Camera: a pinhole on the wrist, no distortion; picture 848 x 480 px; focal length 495.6 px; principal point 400.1 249.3 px. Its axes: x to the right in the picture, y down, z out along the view. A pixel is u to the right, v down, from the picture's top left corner.
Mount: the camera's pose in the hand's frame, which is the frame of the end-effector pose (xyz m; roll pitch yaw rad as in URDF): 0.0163 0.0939 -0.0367 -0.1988 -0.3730 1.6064
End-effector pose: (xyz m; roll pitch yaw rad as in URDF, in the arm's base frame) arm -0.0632 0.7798 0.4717 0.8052 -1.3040 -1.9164
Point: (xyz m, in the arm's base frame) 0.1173 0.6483 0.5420
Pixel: behind the camera
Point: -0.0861 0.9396 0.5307
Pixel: 498.7 144.9
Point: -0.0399 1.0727 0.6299
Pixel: 777.8 15.7
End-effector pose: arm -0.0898 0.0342 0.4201 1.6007 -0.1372 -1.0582
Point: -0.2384 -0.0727 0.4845
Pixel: 527.9 120.9
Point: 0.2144 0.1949 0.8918
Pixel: behind the camera
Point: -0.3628 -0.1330 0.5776
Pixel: 726.7 115.9
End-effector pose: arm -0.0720 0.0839 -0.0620 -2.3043 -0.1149 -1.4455
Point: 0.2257 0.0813 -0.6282
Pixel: 724.4 184.1
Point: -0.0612 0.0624 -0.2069
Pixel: 636.5 189.4
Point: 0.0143 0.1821 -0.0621
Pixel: 73.5 464.9
